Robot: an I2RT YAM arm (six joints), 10 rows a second.
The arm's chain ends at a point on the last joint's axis. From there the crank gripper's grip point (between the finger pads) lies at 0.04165 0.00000 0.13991 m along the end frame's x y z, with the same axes.
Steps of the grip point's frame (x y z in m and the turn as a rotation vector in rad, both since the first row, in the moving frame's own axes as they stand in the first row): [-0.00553, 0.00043, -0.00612, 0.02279, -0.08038, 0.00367]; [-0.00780, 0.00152, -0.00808, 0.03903, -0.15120, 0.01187]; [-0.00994, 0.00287, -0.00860, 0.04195, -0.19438, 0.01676]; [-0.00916, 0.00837, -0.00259, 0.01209, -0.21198, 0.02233]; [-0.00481, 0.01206, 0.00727, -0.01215, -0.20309, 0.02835]
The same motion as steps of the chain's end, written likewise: [0.00583, 0.00352, -0.00898, 0.02279, -0.08038, 0.00367]; [0.01371, 0.00671, -0.01266, 0.03903, -0.15120, 0.01187]; [0.01782, 0.00840, -0.01390, 0.04195, -0.19438, 0.01676]; [0.02120, 0.00951, -0.00822, 0.01209, -0.21198, 0.02233]; [0.02430, 0.00955, 0.00176, -0.01215, -0.20309, 0.02835]
